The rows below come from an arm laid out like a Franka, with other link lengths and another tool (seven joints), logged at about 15 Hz.
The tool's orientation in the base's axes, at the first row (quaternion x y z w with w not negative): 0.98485, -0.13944, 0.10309, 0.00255
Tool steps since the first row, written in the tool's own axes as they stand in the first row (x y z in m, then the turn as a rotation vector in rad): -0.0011, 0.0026, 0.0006, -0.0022, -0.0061, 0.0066; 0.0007, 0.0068, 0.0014, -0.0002, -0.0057, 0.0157; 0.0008, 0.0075, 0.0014, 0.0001, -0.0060, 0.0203; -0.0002, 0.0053, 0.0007, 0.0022, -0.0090, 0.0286; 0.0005, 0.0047, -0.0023, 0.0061, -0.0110, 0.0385; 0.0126, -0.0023, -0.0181, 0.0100, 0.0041, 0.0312; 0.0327, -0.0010, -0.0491, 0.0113, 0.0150, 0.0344; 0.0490, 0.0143, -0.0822, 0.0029, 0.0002, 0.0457
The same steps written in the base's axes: -0.0016, -0.0022, -0.0009, 0.0009, 0.0062, -0.0068; -0.0009, -0.0068, -0.0014, 0.0046, 0.0050, -0.0153; -0.0010, -0.0075, -0.0014, 0.0059, 0.0051, -0.0197; -0.0015, -0.0051, -0.0009, 0.0103, 0.0071, -0.0273; -0.0013, -0.0046, 0.0022, 0.0166, 0.0076, -0.0362; 0.0088, -0.0006, 0.0203, 0.0146, -0.0077, -0.0286; 0.0211, -0.0063, 0.0547, 0.0135, -0.0187, -0.0317; 0.0255, -0.0244, 0.0901, 0.0119, -0.0025, -0.0441
